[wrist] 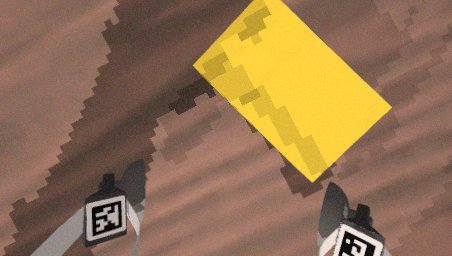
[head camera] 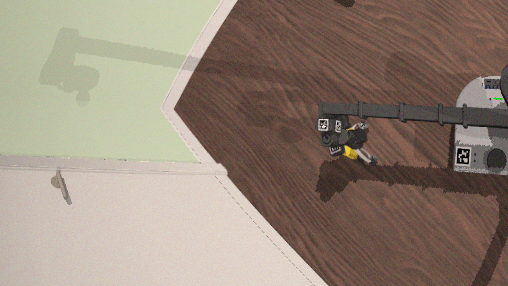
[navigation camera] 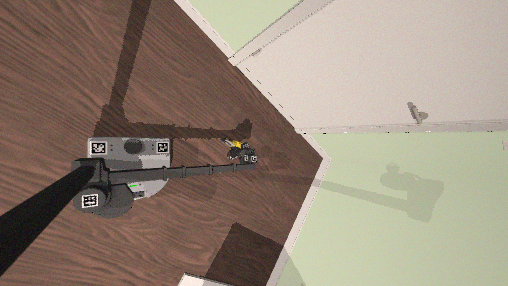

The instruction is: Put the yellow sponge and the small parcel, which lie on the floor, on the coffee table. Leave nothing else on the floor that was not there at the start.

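Seen in the pictures: gripper, between the fingertips: (wrist: pixel 232 191) (head camera: pixel 370 143) (navigation camera: pixel 225 148); robot's base, origin of its link: (head camera: pixel 495 159) (navigation camera: pixel 133 145).
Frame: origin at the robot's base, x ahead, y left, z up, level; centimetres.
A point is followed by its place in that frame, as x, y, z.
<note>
The yellow sponge (head camera: pixel 350 152) {1.4, -63.1, 4.5} (navigation camera: pixel 236 144) {0.8, -63.2, 4.5} (wrist: pixel 300 90) {-2.8, -63.9, 4.5} lies on the wood floor. In the wrist view it is a yellow block turned diagonally, ahead of the fingertips and right of the middle between them, its nearest corner close to the right fingertip. In the head and navigation views it is partly hidden by the wrist. My gripper (head camera: pixel 368 142) {-2.4, -55.8, 1.7} (navigation camera: pixel 228 148) {-2.4, -55.8, 1.7} (wrist: pixel 232 191) {-2.4, -55.8, 1.7} is open, with floor showing between its fingers. The small parcel does not show in these views, and I cannot make out the coffee table.
My base (head camera: pixel 470 136) {-6.5, -10.6, 16.0} (navigation camera: pixel 150 162) {-7.9, -7.4, 16.0} stands on the floor with the arm (head camera: pixel 420 112) {-10.6, -25.6, 37.0} (navigation camera: pixel 195 170) {-10.0, -24.3, 37.0} stretched out from it. A pale door (head camera: pixel 125 215) {27.7, -108.4, 68.0} (navigation camera: pixel 380 65) {39.2, -91.6, 85.3} and green walls (head camera: pixel 115 125) {-2.9, -156.2, 47.7} (navigation camera: pixel 375 230) {-57.6, -142.8, 64.6} stand beyond the gripper. A white edge (navigation camera: pixel 192 280) {-89.3, -33.2, 2.5} shows at the navigation view's bottom.
</note>
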